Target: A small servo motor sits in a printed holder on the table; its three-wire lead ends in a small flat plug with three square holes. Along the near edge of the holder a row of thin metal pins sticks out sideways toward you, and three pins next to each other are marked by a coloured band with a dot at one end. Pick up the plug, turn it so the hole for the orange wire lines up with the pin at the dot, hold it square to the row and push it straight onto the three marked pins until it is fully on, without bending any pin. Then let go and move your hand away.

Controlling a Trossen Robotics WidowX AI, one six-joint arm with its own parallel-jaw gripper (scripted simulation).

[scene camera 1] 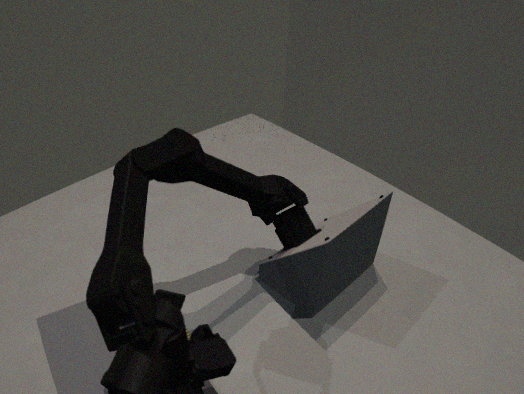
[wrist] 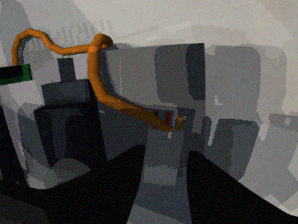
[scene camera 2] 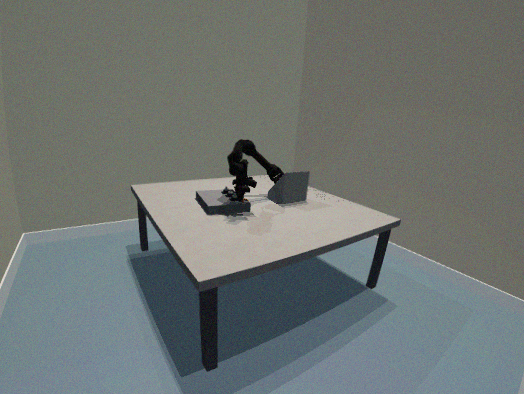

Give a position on a dark servo body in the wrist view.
73, 130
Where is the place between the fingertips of my gripper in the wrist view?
166, 155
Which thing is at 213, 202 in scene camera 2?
A grey holder plate.
